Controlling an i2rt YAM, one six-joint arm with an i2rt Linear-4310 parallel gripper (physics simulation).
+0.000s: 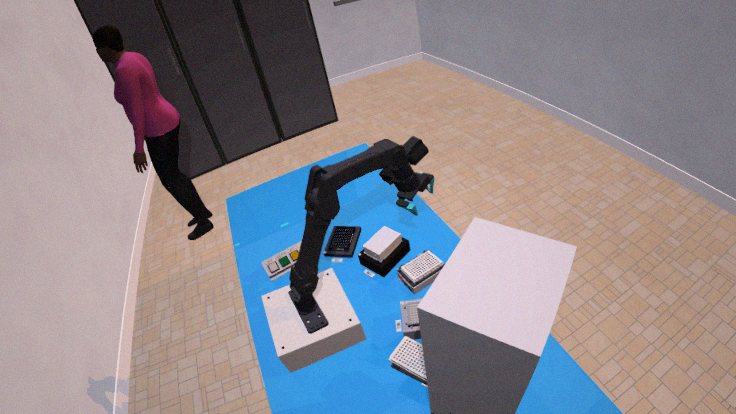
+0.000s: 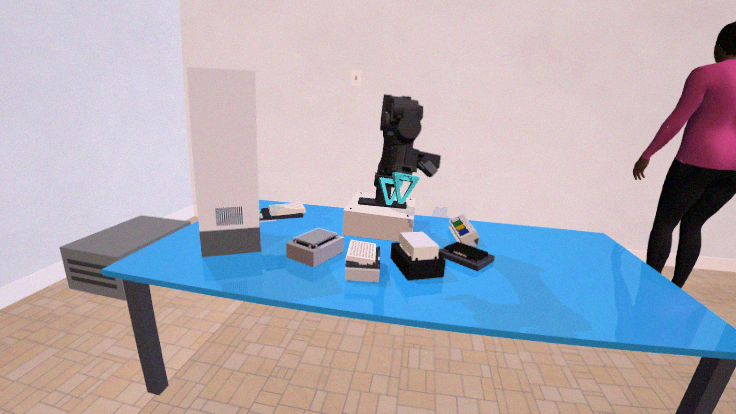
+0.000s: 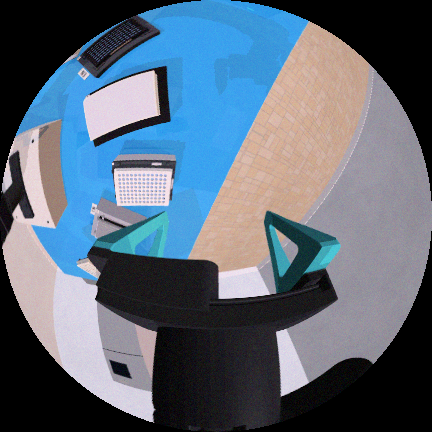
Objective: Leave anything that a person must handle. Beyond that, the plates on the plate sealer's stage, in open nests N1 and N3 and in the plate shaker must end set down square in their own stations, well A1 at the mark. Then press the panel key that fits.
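My gripper point(image 1: 421, 196) point(image 2: 395, 201) point(image 3: 215, 216) is open and empty, high above the table. A dark plate point(image 1: 343, 240) point(image 2: 466, 252) point(image 3: 117, 42) lies in the nest marked N3. A plain white block-like piece point(image 1: 381, 243) point(image 2: 419, 244) point(image 3: 122, 105) sits on a black base. A white well plate point(image 1: 422, 265) point(image 2: 362, 251) point(image 3: 143, 187) sits on a light device with a dark top. A grey nest unit point(image 1: 405, 325) point(image 2: 314, 252) point(image 3: 112, 218) holds a grey plate, partly hidden. Another pale plate point(image 1: 408, 355) point(image 2: 287, 208) point(image 3: 87, 267) is farther along. A1 marks are too small to read.
A key panel point(image 1: 278, 271) point(image 2: 471, 235) has white, green, yellow and blue keys. A tall cabinet point(image 1: 499, 278) point(image 2: 224, 149) rises from the blue table point(image 1: 375, 383) point(image 2: 519, 288) point(image 3: 200, 145). A person in pink point(image 1: 149, 97) point(image 2: 712, 123) stands beyond the table's panel end.
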